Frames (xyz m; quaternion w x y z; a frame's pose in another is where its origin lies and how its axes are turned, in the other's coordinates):
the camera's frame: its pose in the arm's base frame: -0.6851 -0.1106 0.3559 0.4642 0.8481 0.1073 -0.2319
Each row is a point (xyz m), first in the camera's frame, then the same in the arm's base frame.
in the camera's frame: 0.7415 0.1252 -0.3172
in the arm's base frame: 0.1025 0.0619 0.2291
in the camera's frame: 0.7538 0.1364 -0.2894
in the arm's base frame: 0.1095 0.0321 0.2185
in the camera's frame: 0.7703 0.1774 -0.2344
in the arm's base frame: 0.1239 -0.0369 0.2152
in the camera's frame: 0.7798 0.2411 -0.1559
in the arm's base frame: 0.1345 -0.1377 0.2213
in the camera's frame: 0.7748 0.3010 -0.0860
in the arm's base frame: 0.1334 -0.2288 0.2357
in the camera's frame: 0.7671 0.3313 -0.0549
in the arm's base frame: 0.1296 -0.2711 0.2475
